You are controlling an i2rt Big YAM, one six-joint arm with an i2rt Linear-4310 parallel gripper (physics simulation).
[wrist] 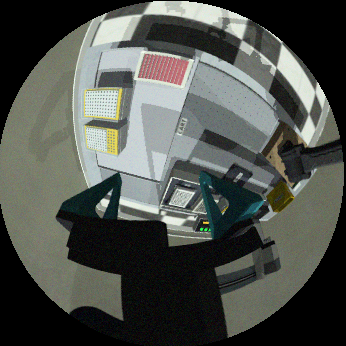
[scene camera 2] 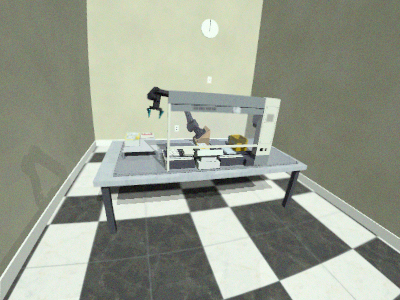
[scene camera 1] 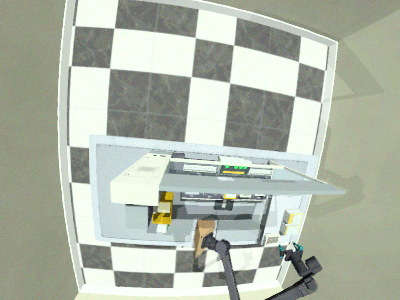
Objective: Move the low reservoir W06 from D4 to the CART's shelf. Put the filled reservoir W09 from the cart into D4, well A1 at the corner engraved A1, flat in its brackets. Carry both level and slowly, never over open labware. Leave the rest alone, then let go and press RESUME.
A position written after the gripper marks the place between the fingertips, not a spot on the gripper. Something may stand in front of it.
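Reservoir with red troughs (wrist: 163, 68) resting on a cart shelf (scene camera 1: 279, 204) (wrist: 154, 109). A white instrument tower (scene camera 1: 128, 189) (scene camera 2: 267, 130) is also present. The gripper (wrist: 160, 175) is open and holds nothing.
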